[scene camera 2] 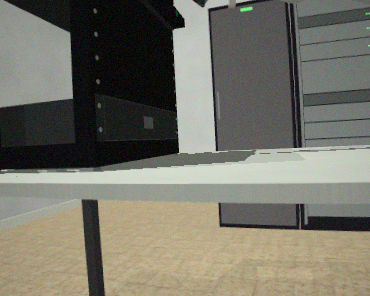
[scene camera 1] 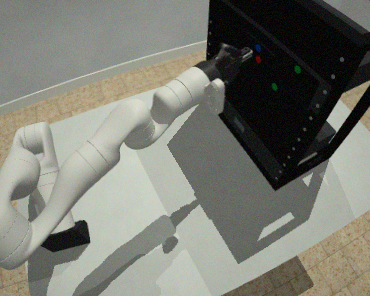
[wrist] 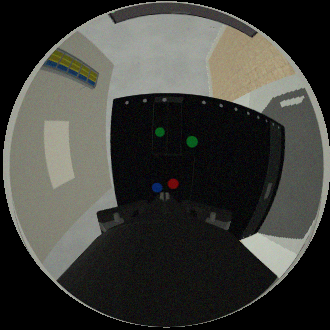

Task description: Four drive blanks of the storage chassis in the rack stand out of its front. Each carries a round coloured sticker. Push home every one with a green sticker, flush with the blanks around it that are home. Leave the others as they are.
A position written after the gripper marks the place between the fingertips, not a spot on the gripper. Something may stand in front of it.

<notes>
In view: the gripper (scene camera 1: 249,51) and a rack (scene camera 2: 124,108).
The rack shows as well in scene camera 1 (scene camera 1: 276,107) and in the wrist view (wrist: 216,152). The gripper shows as well in the wrist view (wrist: 163,197).
</notes>
